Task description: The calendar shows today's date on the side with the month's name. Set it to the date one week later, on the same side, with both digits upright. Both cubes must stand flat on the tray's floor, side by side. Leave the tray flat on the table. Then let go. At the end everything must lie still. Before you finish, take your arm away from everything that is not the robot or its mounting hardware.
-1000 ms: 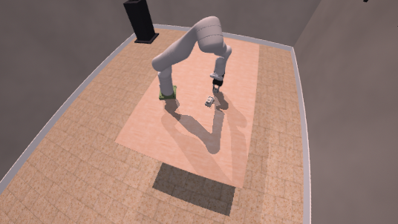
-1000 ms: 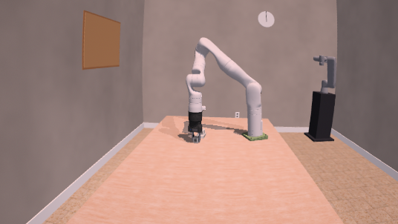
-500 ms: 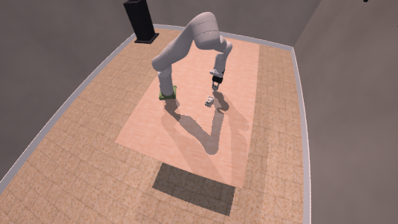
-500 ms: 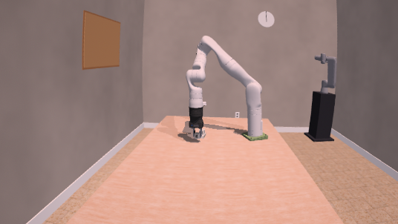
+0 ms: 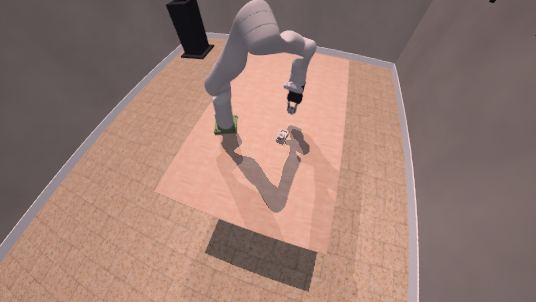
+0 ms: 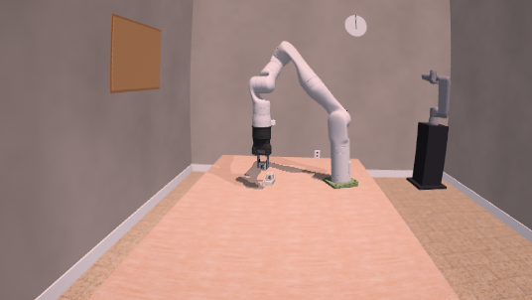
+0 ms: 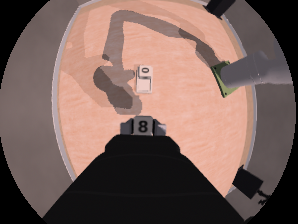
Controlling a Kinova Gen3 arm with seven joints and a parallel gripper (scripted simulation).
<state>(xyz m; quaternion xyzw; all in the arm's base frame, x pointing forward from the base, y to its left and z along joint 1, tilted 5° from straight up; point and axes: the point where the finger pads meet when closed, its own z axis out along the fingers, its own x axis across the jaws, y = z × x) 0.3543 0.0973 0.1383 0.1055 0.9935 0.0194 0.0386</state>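
The tray lies 11 cm to the right of my hand, 11 cm below it and 3 cm behind it.
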